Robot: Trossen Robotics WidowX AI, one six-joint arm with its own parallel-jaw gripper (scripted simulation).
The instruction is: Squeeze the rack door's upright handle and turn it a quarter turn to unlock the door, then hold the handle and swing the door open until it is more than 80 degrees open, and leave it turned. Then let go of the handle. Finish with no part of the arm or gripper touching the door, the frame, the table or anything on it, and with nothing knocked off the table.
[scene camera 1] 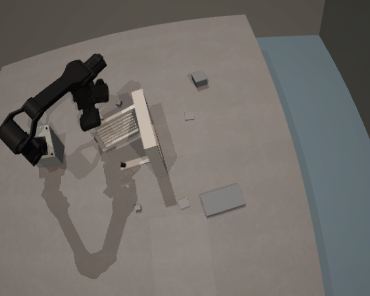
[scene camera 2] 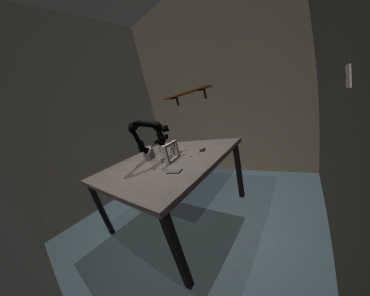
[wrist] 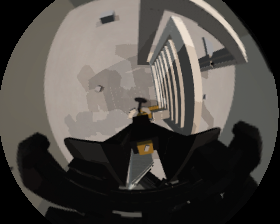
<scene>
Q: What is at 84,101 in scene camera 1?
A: My gripper.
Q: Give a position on a white rack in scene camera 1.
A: At 135,119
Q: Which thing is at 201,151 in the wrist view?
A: My gripper.
</scene>
